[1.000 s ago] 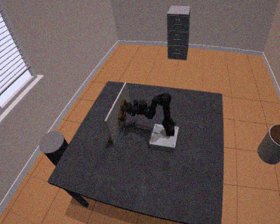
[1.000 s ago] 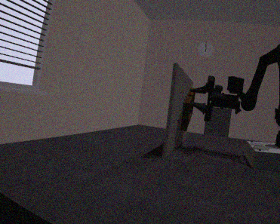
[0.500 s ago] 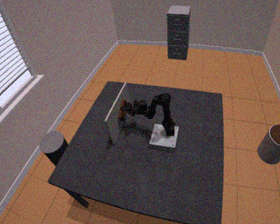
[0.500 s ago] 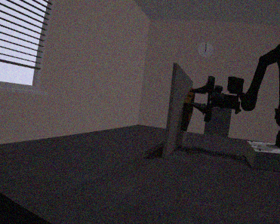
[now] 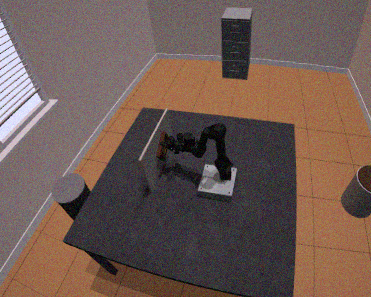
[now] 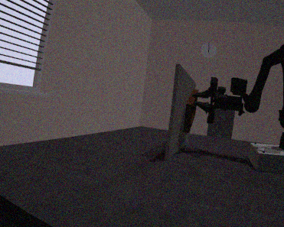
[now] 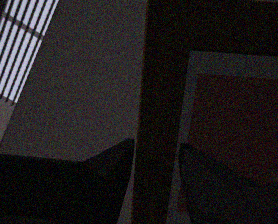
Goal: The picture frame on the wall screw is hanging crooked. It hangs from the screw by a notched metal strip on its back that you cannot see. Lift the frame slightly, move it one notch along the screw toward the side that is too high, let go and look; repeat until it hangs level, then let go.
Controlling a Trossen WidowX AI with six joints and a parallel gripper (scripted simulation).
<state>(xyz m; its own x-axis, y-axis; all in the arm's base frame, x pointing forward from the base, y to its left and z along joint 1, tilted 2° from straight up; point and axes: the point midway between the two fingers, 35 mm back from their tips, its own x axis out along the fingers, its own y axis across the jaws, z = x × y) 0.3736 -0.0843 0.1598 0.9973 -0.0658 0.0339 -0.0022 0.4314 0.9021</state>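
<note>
The picture frame is 5 cm below my gripper tip, 2 cm to the right of it and 1 cm ahead of it. From my gripper tip the other things lie so: upright wall panel (6 cm below, 2 cm ahead).
</note>
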